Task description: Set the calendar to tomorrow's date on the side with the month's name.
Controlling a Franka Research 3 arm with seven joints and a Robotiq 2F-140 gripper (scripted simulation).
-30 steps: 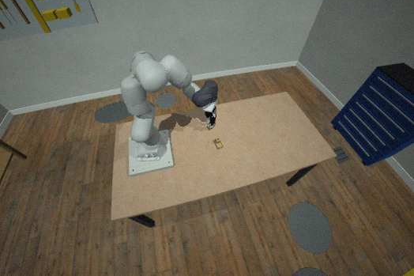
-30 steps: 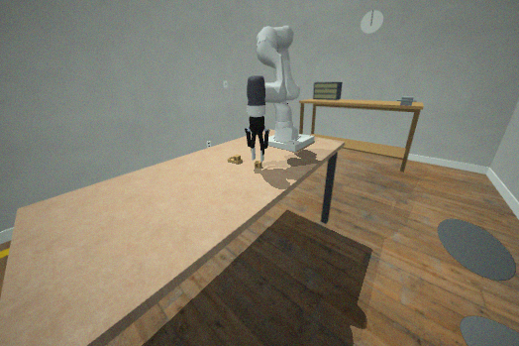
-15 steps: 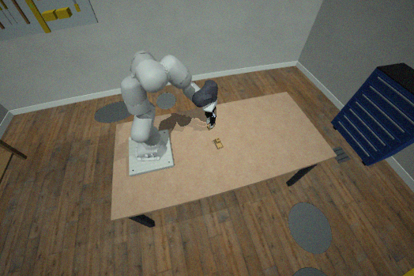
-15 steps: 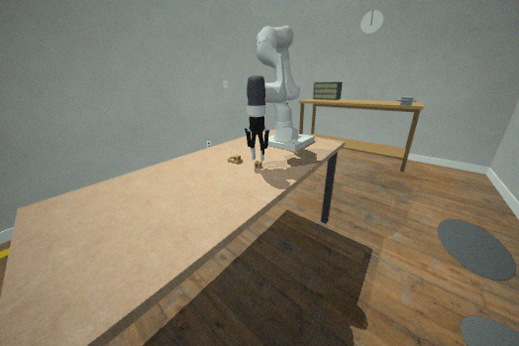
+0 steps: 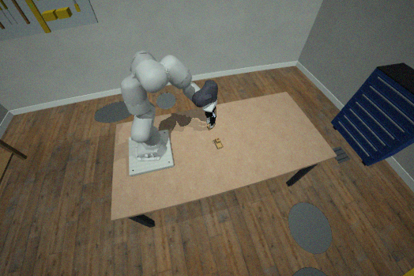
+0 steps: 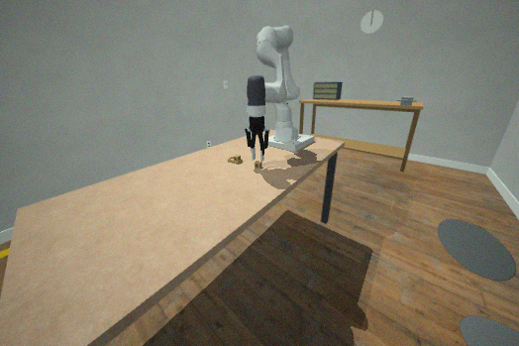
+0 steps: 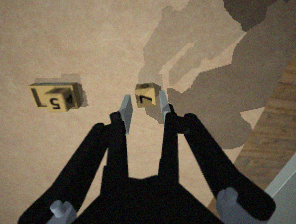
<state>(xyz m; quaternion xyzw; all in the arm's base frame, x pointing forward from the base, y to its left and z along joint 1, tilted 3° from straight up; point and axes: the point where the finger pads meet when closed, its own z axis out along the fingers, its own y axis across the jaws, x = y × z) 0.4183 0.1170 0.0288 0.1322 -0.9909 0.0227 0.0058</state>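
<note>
Right now the wooden digit cube is 60 mm below my hand. Also, from my hand: wooden tray 30 mm ahead, 160 mm to the right, 60 mm below.
</note>
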